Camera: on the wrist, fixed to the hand. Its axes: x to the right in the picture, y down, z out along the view.
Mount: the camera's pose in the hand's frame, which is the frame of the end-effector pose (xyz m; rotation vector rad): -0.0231 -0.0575 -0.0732 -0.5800 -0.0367 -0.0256
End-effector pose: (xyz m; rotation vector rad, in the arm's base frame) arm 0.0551 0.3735 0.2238 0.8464 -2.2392 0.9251
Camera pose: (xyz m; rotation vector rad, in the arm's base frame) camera 0.1303 0.4044 0.2747 0.6178 -2.3336 0.2138
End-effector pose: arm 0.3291 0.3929 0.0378 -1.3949 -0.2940 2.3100
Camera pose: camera 0.4171 0.4307 0.0438 -1.5825 -1.0524 2.3282
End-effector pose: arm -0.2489 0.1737 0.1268 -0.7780 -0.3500 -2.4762
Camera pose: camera -0.2976 0.2027 0.0494 -1.0439 0.3708 -2.6121
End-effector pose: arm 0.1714 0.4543 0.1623 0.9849 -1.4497 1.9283
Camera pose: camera 0.2121 0.5411 0.1650 0.7568 -1.8540 1.3431
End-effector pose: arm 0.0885 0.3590 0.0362 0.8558 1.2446 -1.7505
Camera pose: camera 0.0528 0.4451 0.0589 0.4643 1.6253 -1.3014
